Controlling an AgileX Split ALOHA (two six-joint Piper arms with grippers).
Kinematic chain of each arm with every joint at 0, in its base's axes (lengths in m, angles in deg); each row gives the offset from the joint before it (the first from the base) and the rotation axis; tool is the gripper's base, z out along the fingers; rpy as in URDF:
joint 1: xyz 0 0 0.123 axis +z
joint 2: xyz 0 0 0 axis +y
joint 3: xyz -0.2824 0 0.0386 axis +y
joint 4: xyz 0.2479 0 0.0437 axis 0.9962 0 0.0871
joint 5: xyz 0 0 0 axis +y
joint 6: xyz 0.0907 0 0.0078 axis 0.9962 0 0.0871
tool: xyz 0 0 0 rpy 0 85 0
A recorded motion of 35 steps. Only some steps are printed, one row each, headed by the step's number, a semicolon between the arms.
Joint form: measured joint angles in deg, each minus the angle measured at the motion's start. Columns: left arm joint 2, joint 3, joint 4, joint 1, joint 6, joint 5; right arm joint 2, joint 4, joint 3, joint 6, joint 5, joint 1.
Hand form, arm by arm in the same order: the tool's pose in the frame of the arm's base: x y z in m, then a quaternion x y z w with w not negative. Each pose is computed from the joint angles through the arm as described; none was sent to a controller.
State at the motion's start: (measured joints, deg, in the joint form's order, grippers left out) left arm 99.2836 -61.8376 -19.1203 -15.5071 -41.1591 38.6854; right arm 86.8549 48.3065 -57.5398 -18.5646 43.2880 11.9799
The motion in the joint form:
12: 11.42 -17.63 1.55 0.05 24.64 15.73; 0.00 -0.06 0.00 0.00 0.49 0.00
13: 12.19 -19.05 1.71 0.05 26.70 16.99; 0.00 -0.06 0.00 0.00 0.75 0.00
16: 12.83 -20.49 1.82 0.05 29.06 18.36; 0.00 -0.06 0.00 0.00 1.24 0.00
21: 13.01 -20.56 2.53 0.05 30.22 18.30; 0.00 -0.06 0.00 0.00 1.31 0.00
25: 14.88 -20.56 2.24 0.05 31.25 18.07; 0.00 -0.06 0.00 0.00 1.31 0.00
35: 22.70 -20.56 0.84 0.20 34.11 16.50; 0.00 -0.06 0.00 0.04 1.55 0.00
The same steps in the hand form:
12: 0.3668 -0.1246 0.1956 -0.08759 0.98421 -0.14814 0.04133; 0.2867 0.1089 0.2585 -0.00835 0.92656 0.32317 0.19230
13: 0.3700 -0.1257 0.1963 -0.06699 0.98623 -0.14611 0.03891; 0.2864 0.1091 0.2585 -0.00919 0.92674 0.32382 0.19030
16: 0.3729 -0.1267 0.1979 -0.04370 0.98782 -0.14468 0.03702; 0.2856 0.1094 0.2583 -0.01076 0.92706 0.32504 0.18653
21: 0.3735 -0.1259 0.1967 -0.03089 0.98904 -0.13889 0.03938; 0.2855 0.1094 0.2583 -0.01098 0.92710 0.32522 0.18599
25: 0.3760 -0.1269 0.1840 -0.02553 0.98999 -0.13627 0.02662; 0.2855 0.1094 0.2583 -0.01098 0.92710 0.32522 0.18599
35: 0.3831 -0.1292 0.1299 0.01912 -0.99125 0.12849 0.02338; 0.2852 0.1095 0.2583 -0.01143 0.92726 0.32588 0.18402

